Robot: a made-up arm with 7 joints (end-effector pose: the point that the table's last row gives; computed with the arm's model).
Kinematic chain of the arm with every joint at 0, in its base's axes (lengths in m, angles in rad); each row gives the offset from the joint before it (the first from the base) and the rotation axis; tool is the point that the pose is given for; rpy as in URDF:
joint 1: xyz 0 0 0.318 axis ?
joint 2: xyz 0 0 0 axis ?
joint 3: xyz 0 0 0.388 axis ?
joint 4: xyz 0.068 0 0 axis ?
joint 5: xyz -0.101 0 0.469 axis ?
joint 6: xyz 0 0 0 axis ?
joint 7: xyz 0.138 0 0 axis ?
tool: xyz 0 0 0 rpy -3.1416 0 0
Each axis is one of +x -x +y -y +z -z.
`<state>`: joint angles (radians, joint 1 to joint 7).
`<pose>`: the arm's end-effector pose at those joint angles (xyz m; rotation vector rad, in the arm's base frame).
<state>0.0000 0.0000 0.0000 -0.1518 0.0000 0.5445 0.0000</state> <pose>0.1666 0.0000 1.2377 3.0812 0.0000 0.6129</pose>
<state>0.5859 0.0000 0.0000 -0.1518 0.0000 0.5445 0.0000</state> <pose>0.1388 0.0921 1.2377 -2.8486 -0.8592 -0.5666</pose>
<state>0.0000 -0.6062 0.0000 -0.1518 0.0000 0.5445 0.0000</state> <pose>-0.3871 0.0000 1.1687 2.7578 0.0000 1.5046</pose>
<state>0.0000 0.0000 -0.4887 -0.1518 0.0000 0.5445 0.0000</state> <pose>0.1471 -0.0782 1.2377 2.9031 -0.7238 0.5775</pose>
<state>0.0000 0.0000 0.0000 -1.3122 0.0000 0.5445 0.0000</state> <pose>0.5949 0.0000 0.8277 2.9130 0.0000 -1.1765</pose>
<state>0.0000 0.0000 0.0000 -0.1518 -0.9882 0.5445 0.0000</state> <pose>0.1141 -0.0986 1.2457 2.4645 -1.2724 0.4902</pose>
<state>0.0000 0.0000 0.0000 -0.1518 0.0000 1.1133 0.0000</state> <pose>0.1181 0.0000 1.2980 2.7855 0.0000 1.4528</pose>
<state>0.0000 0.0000 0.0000 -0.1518 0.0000 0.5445 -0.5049</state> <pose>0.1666 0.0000 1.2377 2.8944 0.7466 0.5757</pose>
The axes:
joint 1: +z
joint 2: +y
joint 3: +z
joint 4: -y
joint 5: +z
joint 6: -y
joint 7: -z

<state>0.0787 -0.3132 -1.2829 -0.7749 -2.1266 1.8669 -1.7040</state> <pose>-0.0891 -0.4123 1.1966 1.5244 -0.3930 -1.9218</pose>
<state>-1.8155 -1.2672 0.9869 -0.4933 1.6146 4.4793 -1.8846</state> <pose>0.2566 0.6222 0.6346 -0.4378 -0.2729 1.9382</pose>
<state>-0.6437 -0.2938 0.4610 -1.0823 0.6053 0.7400 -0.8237</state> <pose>0.3868 0.0840 1.0932 -2.4506 -1.4207 -0.0803</pose>
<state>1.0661 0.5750 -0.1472 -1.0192 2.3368 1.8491 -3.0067</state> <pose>0.5105 0.7040 0.6726 0.1097 -1.1149 -2.0042</pose>
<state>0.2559 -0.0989 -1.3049 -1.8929 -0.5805 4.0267 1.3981</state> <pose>0.2315 -0.3918 0.7710 -1.1142 1.0096 -2.4900</pose>
